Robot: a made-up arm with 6 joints.
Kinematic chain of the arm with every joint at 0, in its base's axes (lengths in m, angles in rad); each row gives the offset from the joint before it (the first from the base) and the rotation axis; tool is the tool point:
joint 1: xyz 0 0 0.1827 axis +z
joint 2: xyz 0 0.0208 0 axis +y
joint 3: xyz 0 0 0.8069 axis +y
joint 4: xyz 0 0 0.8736 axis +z
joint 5: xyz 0 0 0 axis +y
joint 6: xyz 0 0 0.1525 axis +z
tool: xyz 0 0 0
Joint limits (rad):
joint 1: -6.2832..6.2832
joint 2: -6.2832..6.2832
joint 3: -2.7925..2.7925
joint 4: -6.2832..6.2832
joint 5: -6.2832..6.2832
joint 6: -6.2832..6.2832
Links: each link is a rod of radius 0.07 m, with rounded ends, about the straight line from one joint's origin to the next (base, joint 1, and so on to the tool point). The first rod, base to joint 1, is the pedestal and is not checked.
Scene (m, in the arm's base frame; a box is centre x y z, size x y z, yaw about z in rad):
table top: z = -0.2
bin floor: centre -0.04 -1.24 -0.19 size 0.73 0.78 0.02 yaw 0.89
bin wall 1: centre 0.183 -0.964 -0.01 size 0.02 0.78 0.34 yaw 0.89
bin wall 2: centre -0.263 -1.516 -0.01 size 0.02 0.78 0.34 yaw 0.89
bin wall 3: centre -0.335 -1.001 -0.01 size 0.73 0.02 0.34 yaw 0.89
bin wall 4: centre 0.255 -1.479 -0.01 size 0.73 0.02 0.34 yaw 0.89
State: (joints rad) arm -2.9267 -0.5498 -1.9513 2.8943 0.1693 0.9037
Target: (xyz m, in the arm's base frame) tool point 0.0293 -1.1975 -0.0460
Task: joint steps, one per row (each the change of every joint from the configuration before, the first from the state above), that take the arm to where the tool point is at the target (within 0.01 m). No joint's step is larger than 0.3 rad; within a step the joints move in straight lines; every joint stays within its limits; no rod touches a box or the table.
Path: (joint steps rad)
1: -0.2489 0.0961 0.1654 -0.0668 -0.0212 0.0133
2: -0.2488 0.0960 0.1655 -0.0668 -0.0212 0.0133
3: -0.2489 0.0961 0.1654 -0.0668 -0.0212 0.0132
4: -0.2489 0.0960 0.1655 -0.0668 -0.0212 0.0133
5: -0.2473 -0.2032 -0.1285 0.0758 0.0314 -0.0177
6: -0.2473 -0.2032 -0.1284 0.0757 0.0314 -0.0177
7: -0.2473 -0.2032 -0.1285 0.0757 0.0314 -0.0177

